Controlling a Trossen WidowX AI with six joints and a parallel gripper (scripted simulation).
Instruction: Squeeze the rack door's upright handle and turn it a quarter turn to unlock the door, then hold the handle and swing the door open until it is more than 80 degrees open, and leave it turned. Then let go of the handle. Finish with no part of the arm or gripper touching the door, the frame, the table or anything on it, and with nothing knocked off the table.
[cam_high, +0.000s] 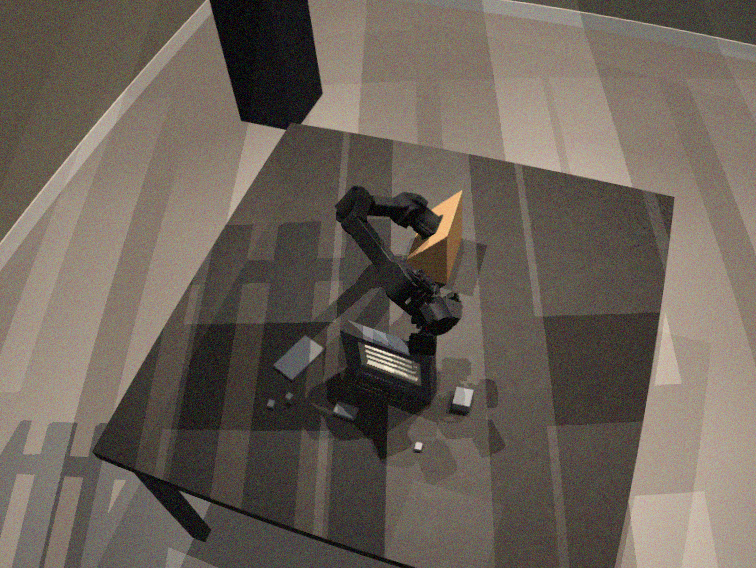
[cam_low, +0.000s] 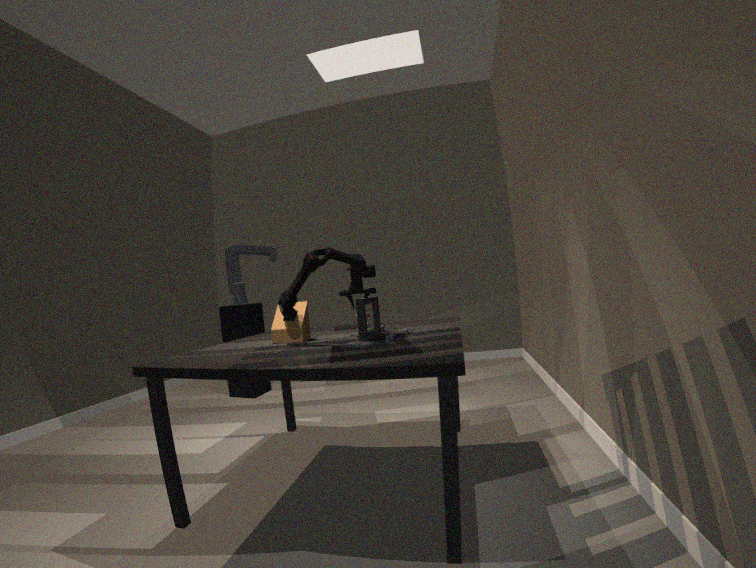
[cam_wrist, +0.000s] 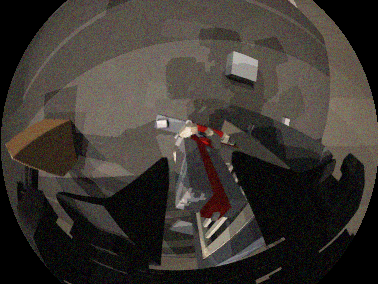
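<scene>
My gripper tip is 2 cm above the red upright handle and 1 cm to the left of it. Round my gripper tip: grey plate (32 cm to the right, 13 cm below, 9 cm ahead).
</scene>
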